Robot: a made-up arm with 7 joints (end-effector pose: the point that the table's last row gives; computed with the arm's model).
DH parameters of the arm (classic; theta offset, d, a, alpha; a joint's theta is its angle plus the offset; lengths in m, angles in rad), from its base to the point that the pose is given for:
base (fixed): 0 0 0 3.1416
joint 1: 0 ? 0 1.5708
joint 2: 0 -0.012 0 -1.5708
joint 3: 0 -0.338 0 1.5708
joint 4: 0 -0.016 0 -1.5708
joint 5: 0 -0.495 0 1.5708
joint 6: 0 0 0 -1.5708
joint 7: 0 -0.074 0 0
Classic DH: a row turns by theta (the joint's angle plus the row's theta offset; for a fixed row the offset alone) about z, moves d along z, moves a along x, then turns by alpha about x.
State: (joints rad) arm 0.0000 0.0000 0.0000 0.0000 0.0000 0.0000 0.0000
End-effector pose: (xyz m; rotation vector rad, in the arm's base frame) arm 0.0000 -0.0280 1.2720 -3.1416 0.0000 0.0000
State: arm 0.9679 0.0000 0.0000 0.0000 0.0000 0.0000 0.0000
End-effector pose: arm -0.0231 -0.0159 1.2720 -2.7808 1.4617 0.0000
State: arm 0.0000 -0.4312 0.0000 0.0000 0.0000 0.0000 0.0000
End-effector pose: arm -0.3791 -0.0280 1.1890 -3.0689 0.0000 -0.6721
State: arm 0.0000 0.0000 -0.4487 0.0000 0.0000 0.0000 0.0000
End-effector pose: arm 0.0069 -0.0264 1.2720 -3.0629 -0.6989 0.0000
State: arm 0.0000 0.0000 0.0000 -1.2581 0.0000 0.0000 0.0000
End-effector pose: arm -0.5414 -0.0280 0.8780 -2.5402 0.0000 -1.8484
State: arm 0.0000 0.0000 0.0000 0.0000 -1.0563 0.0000 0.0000
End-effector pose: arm 0.0000 -0.0280 1.2720 -2.7135 -1.5832 0.0000
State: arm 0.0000 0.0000 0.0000 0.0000 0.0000 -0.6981 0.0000
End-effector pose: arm -0.0476 -0.0280 1.2547 -2.9521 0.0000 -1.0744
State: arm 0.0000 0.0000 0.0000 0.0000 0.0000 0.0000 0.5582
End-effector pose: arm 0.0000 -0.0280 1.2720 -3.0200 0.8655 0.0000
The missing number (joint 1, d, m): -0.365
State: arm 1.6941 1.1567 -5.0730 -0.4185 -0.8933 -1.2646 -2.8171
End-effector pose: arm 0.1144 -0.6826 0.8257 -2.3416 -1.8945 0.8082
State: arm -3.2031 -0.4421 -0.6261 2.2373 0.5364 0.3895 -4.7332
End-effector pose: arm -0.3282 -0.2348 0.4945 1.2498 0.6001 2.4070
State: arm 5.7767 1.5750 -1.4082 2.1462 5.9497 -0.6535 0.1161
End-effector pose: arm -0.1624 0.4409 0.2554 -0.4909 1.5795 -2.3692
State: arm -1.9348 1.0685 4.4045 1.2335 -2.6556 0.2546 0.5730
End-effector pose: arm -0.6047 0.1981 0.7600 2.7005 0.2681 1.3999
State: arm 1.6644 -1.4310 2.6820 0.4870 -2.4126 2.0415 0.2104
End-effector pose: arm -0.0400 0.7883 0.3313 -2.0257 2.0059 0.0085
